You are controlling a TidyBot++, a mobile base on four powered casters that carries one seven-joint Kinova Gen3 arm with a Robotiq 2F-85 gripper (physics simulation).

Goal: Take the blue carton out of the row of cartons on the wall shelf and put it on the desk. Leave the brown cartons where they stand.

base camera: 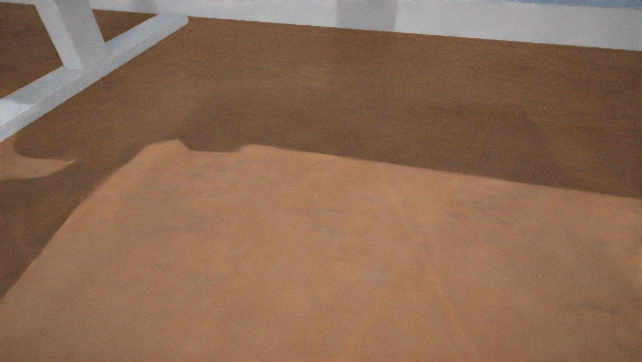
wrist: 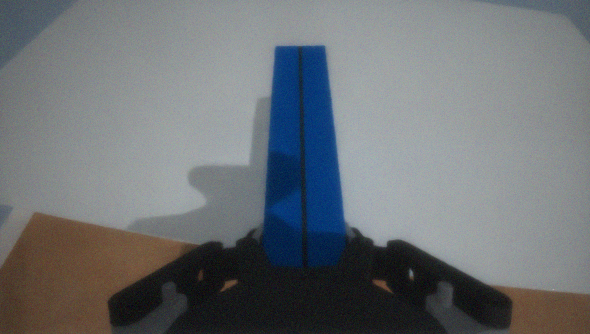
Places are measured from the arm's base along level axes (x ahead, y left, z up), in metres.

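Pixels of known places: gripper, fingertip midpoint: [wrist: 303, 234].
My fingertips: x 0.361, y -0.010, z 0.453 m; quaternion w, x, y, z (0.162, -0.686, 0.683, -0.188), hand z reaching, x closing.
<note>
Ahead of a thing's pixels: the offset from my fingertips to its top centre. "*": to the spot under its first point. Level surfaces: height alone.
The blue carton {dx +0.057, dy +0.000, dz +0.036 m} [wrist: 317, 150], with a dark line along its length, is between my fingers in the wrist view and points away from me. My gripper [wrist: 303, 234] is shut on its near end, one finger on each side. The white desk top {dz -0.130 m} [wrist: 450, 150] lies beneath and beyond the carton. A shadow of the carton and gripper falls on the desk to the left of the carton. Whether the carton's underside touches the desk cannot be told. The gripper and the carton do not show in the base camera view. The brown cartons and the wall shelf do not show in either view.
The desk's near edge crosses the lower part of the wrist view, with brown floor {dz -0.850 m} [wrist: 75, 260] [base camera: 320, 260] below it. In the base camera view a white desk leg with a foot bar {* dx +0.583, dy +0.544, dz -0.827 m} [base camera: 140, 42] stands at the upper left. A white baseboard [base camera: 500, 25] runs along the back.
</note>
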